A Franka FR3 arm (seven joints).
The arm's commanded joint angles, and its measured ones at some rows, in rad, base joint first. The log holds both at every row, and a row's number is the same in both.
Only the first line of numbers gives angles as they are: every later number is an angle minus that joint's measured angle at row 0.
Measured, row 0:
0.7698 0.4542 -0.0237 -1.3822 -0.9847 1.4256 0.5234
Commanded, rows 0 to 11:
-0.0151 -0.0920 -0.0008 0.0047 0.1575 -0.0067 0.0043
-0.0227 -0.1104 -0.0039 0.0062 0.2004 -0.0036 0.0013
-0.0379 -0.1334 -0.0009 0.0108 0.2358 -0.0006 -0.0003
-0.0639 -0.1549 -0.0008 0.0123 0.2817 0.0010 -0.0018
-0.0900 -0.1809 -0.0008 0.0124 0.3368 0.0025 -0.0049
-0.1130 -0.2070 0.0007 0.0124 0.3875 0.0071 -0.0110
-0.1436 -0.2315 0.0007 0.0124 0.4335 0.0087 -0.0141
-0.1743 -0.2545 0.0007 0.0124 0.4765 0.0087 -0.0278
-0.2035 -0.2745 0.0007 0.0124 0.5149 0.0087 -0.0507
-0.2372 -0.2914 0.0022 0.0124 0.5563 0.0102 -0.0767
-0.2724 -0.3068 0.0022 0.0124 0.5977 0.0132 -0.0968
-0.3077 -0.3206 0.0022 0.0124 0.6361 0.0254 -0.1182
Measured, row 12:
-0.2073 -0.2695 -0.0124 0.0254 0.5198 -0.0028 -0.0536
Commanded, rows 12 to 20:
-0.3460 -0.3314 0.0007 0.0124 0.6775 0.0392 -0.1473
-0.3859 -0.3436 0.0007 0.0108 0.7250 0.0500 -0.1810
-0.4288 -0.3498 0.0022 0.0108 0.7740 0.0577 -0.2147
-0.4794 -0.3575 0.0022 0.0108 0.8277 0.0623 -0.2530
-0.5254 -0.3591 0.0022 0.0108 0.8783 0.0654 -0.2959
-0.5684 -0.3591 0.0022 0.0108 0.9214 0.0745 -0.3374
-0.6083 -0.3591 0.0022 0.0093 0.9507 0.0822 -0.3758
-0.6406 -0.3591 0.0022 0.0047 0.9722 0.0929 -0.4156
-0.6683 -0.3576 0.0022 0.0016 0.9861 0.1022 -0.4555
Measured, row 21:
-0.5699 -0.3476 -0.0146 0.0251 0.9075 0.0610 -0.3404
